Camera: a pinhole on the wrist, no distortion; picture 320 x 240 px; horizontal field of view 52.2 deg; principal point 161.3 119.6 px. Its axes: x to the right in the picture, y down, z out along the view. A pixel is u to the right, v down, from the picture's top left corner.
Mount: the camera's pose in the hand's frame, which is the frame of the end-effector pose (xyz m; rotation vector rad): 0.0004 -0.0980 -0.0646 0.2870 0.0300 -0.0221
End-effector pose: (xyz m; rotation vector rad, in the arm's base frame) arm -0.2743 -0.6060 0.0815 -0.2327 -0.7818 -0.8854
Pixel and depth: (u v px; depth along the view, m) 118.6 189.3 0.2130
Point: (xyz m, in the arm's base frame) -0.4488 -0.5908 0.1610
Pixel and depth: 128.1 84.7 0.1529
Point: -0.4390 -0.6597 0.1087
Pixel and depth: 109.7 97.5 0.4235
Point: -0.6559 -0.5625 0.2484
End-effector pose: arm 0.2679 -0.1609 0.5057 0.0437 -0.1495 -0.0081
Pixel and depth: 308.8 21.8 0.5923
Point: 0.4752 -0.6233 0.9667
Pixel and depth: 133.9 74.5 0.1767
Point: 0.2421 -0.3360 0.5938
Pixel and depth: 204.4 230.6 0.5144
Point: 0.2820 -0.2595 0.9851
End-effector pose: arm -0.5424 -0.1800 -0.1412 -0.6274 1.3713 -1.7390
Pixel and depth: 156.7 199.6 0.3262
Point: -0.3660 -0.3251 0.0436
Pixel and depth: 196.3 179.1 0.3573
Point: -0.3774 -0.3727 0.0688
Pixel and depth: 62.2 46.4 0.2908
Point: -0.4120 -0.2024 0.1536
